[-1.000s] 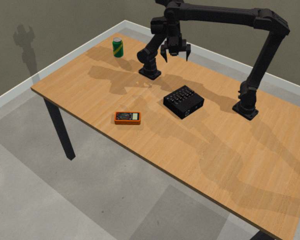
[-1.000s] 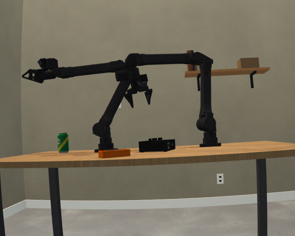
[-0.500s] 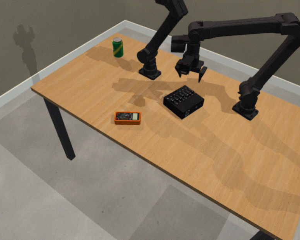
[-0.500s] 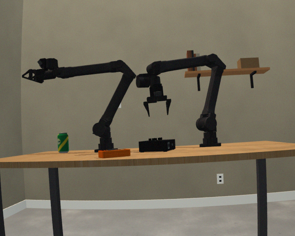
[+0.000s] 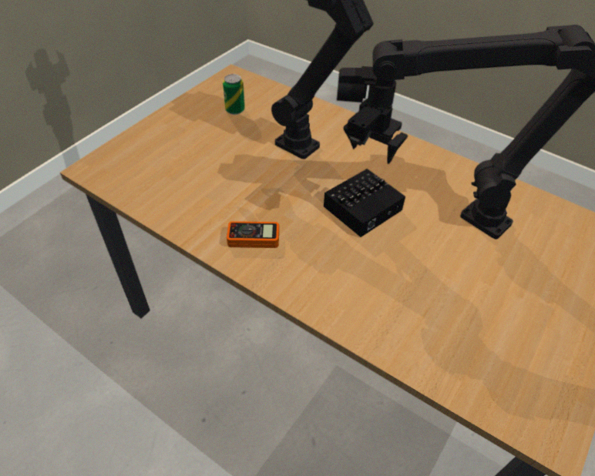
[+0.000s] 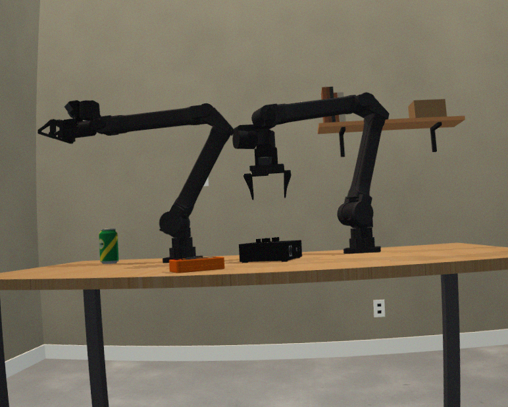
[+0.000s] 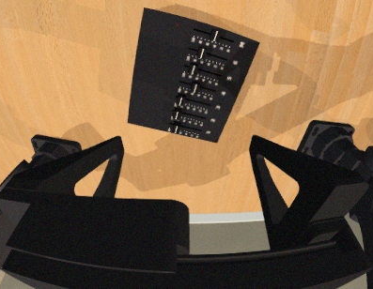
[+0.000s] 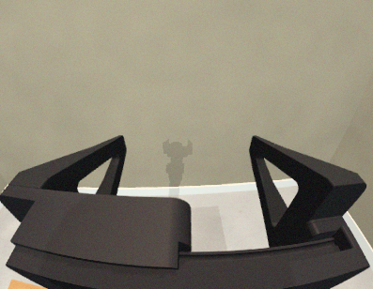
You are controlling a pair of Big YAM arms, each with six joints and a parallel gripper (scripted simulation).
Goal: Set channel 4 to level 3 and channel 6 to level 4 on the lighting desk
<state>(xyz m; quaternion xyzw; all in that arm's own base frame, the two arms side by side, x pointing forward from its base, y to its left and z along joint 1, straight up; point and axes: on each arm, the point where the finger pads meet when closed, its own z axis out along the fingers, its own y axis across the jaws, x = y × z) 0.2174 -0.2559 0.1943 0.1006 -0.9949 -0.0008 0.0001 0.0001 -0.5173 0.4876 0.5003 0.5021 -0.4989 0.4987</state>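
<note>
The channel 4 fader cap is 1 cm to the right of my left hand and 13 cm below it. Also, from my left hand: M fader cap 6 cm ahead, 4 cm to the right, 13 cm below; then channel 5 fader cap 2 cm ahead, 1 cm to the right, 13 cm below; then channel 6 fader cap 4 cm ahead, 2 cm to the right, 13 cm below.
</note>
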